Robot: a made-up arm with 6 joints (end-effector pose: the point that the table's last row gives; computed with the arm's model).
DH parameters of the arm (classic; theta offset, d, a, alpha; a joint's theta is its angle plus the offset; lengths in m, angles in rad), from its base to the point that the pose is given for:
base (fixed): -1.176 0 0.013 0
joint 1: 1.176 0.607 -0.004 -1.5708
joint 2: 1.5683 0 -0.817 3.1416
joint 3: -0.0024 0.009 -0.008 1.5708
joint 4: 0 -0.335 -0.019 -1.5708
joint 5: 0 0.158 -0.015 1.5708
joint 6: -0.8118 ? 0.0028 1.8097
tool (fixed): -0.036 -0.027 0 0
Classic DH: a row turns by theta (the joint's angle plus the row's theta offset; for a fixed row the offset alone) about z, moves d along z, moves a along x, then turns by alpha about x.
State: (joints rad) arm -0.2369 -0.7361 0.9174 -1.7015 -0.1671 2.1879
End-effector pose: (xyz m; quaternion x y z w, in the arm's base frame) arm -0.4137 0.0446 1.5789 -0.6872 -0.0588 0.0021 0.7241
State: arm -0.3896 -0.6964 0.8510 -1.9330 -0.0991 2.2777
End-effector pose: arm -0.3263 0.1181 1.5815 -0.6514 -0.0251 0.0258 0.7579
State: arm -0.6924 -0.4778 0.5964 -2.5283 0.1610 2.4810
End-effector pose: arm -0.0186 0.1175 1.5687 -0.3922 0.0997 0.1538 0.9014
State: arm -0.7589 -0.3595 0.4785 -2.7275 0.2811 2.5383
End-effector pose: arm 0.0915 0.0565 1.5464 -0.2291 0.1486 0.2125 0.9382
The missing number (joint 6, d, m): -0.0204
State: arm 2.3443 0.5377 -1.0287 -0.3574 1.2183 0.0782
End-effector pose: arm -0.1353 0.3953 0.9655 0.4541 -0.1668 -0.8549 0.1873
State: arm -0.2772 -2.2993 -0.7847 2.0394 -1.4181 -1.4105
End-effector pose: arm -0.6756 0.2421 0.4014 -0.0720 -0.2818 -0.3034 0.9074
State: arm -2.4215 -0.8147 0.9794 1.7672 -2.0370 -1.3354
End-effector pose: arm 0.6341 0.5034 1.4497 -0.2663 -0.4429 -0.8313 0.2048
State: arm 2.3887 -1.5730 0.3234 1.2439 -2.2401 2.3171
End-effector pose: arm 0.8490 -0.6963 0.8928 0.9556 -0.1682 -0.2120 0.1165
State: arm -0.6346 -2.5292 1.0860 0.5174 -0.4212 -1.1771
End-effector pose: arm -0.6690 0.3205 -0.2955 -0.8278 -0.5564 0.0195 0.0693
